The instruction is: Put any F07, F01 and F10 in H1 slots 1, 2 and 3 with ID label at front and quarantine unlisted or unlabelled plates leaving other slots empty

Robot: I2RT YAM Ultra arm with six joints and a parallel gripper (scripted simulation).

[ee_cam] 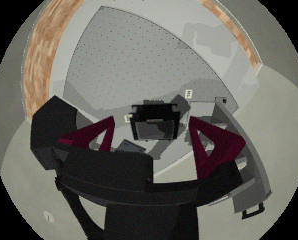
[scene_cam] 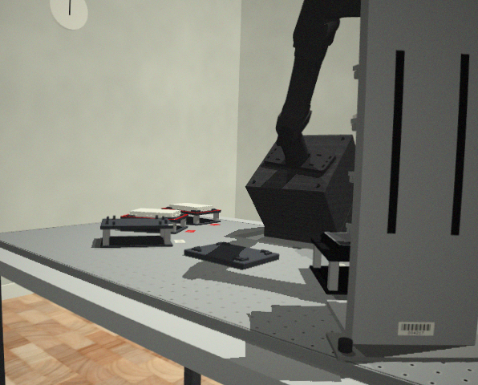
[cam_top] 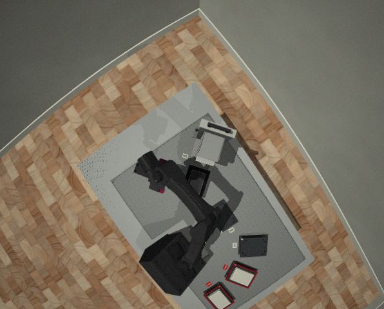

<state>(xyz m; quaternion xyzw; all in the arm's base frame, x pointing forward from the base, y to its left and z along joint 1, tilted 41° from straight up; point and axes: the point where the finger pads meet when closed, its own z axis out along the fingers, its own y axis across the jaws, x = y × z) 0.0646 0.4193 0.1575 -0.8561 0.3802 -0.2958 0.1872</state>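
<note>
My gripper is now 120 mm short of the dark 96-well plate, 110 mm to the left of it and 170 mm above it. Round my hand: N6 deck label (200 mm ahead, 460 mm to the right, 240 mm below); H1 deck label (130 mm ahead, 50 mm to the left, 240 mm below); grey hotel back wall (290 mm ahead, 80 mm to the left, 40 mm below).
</note>
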